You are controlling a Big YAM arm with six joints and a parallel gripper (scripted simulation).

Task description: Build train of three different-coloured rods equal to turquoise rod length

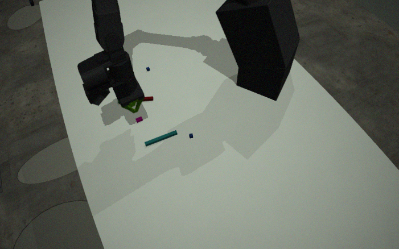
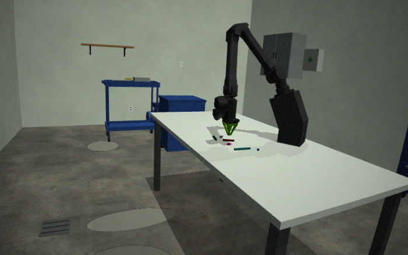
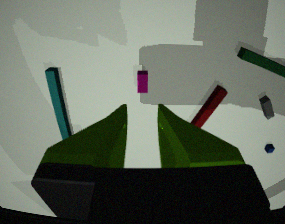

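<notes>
Now: hand 6 cm above the magenta rod. Also, from my hand: green rod: 13 cm to the right, 6 cm below, 3 cm ahead; then turquoise rod: 9 cm to the left, 6 cm below, 4 cm behind; then red rod: 7 cm to the right, 6 cm below, 4 cm behind.
</notes>
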